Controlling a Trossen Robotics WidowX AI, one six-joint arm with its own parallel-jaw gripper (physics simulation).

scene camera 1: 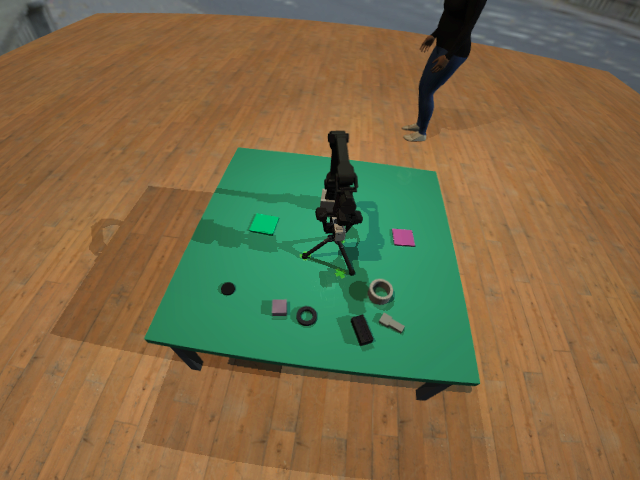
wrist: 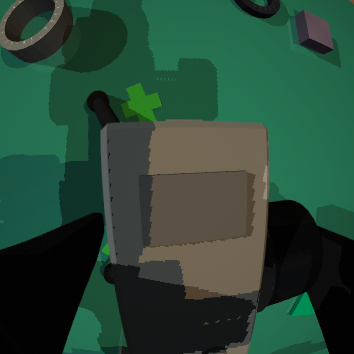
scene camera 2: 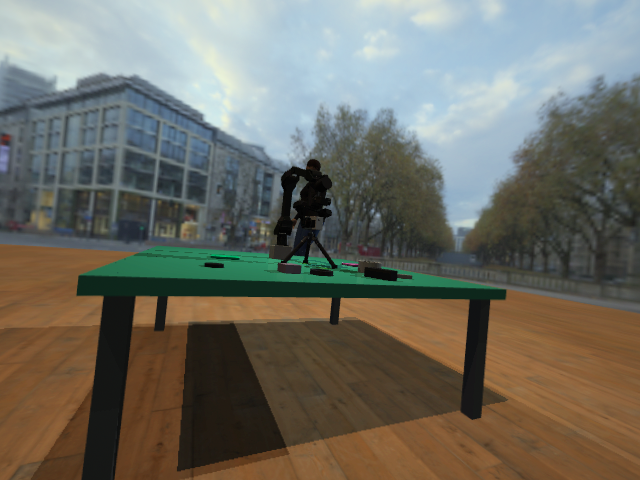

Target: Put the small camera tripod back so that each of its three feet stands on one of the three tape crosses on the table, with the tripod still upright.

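Places are measured from the arm's base along level axes (x ahead, y left, z up), in centimetres.
Pixels of known places: gripper, between the fingertips: (scene camera 1: 334, 231) (wrist: 199, 226) (scene camera 2: 311, 226); arm's base, origin of its link: (scene camera 1: 331, 195) (scene camera 2: 281, 245).
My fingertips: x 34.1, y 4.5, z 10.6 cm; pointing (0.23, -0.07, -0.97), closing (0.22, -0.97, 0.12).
Note:
Ahead of a thing's pixels: the offset from my fingertips to its top centre. "spot": to the spot under its first point.
The small black tripod @(spot: dx +0.5, dy -2.9, dz -7.8 cm) (scene camera 1: 328, 248) (scene camera 2: 308, 249) stands upright near the middle of the green table (scene camera 1: 423, 305) (scene camera 2: 223, 282). It carries a grey-beige camera block @(spot: dx +3.8, dy +1.4, dz +4.2 cm) (scene camera 1: 338, 232) (wrist: 197, 197). My gripper (scene camera 1: 337, 228) (wrist: 199, 226) is open, with its black fingers on either side of the camera block. One tripod foot @(spot: dx +6.8, dy +9.8, dz -15.4 cm) (wrist: 98, 100) (scene camera 1: 351, 272) stands just beside a green tape cross @(dx +8.0, dy +5.2, dz -18.1 cm) (wrist: 142, 102) (scene camera 1: 339, 273), not on it. Another foot @(spot: dx +2.9, dy -12.0, dz -16.5 cm) (scene camera 1: 304, 256) is at a second cross. The third foot is hidden.
A grey ring @(dx +15.7, dy +23.1, dz -13.3 cm) (scene camera 1: 380, 290) (wrist: 32, 29), a black ring @(dx +31.4, dy -6.0, dz -16.6 cm) (scene camera 1: 307, 315) (wrist: 258, 8), a purple-grey cube @(dx +30.2, dy -17.4, dz -15.3 cm) (scene camera 1: 279, 307) (wrist: 314, 31), a black block @(dx +34.1, dy +16.4, dz -14.6 cm) (scene camera 1: 362, 330), a grey piece @(dx +28.8, dy +28.7, dz -16.6 cm) (scene camera 1: 391, 323) and a black disc @(dx +25.3, dy -41.0, dz -17.1 cm) (scene camera 1: 228, 288) lie in front. Green @(dx -13.7, dy -35.5, dz -17.2 cm) (scene camera 1: 264, 224) and magenta @(dx -19.1, dy +34.6, dz -17.2 cm) (scene camera 1: 403, 237) pads lie at the sides. A person (scene camera 1: 444, 62) stands beyond the table.

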